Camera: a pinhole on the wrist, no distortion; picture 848 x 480 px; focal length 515.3 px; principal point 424.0 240.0 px. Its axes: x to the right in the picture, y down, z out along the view. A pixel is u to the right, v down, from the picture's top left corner.
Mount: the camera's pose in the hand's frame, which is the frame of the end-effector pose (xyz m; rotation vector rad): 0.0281 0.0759 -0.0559 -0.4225 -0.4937 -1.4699
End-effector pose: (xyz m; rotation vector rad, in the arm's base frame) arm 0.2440 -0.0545 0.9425 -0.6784 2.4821 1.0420
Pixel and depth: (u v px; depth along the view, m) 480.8 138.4 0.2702
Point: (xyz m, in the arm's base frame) 0.1925 0.2130 0.9517
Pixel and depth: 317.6 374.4 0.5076
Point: -0.0676 0.4147 0.9275
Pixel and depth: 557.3 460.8 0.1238
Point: 0.1246 0.0468 0.9295
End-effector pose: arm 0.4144 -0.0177 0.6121 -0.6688 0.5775 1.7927
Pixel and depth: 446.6 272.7 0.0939
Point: 0.2841 -0.0187 0.6179
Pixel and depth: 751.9 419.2 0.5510
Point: 0.1688 0.4920 0.9167
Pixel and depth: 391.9 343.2 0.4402
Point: 0.0118 0.1393 0.7870
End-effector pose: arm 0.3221 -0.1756 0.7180 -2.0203 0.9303 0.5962
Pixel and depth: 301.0 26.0 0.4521
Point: -0.1313 -0.0500 0.5117
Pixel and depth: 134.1 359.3 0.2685
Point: 0.0807 -0.2732 0.4545
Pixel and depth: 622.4 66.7 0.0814
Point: 0.2450 -0.1880 0.6595
